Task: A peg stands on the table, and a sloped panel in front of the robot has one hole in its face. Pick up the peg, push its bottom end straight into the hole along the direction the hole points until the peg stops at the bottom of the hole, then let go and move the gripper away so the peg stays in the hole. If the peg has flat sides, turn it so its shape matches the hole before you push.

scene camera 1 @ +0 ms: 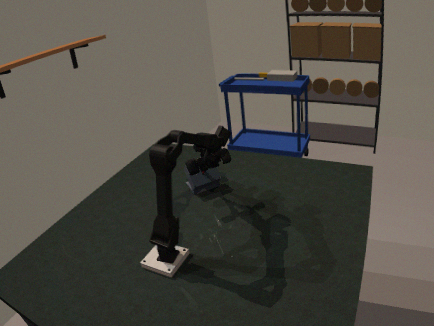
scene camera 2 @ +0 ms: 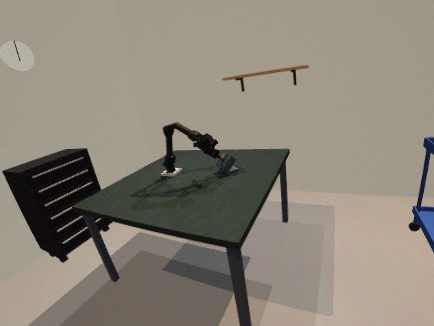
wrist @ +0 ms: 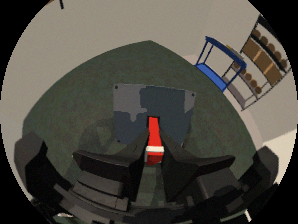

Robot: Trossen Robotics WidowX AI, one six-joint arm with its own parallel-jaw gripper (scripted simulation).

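There's a red peg in this scene, and the gripper [wrist: 153,133] is carrying it. You'd also find a sloped panel [wrist: 132,102] in view.
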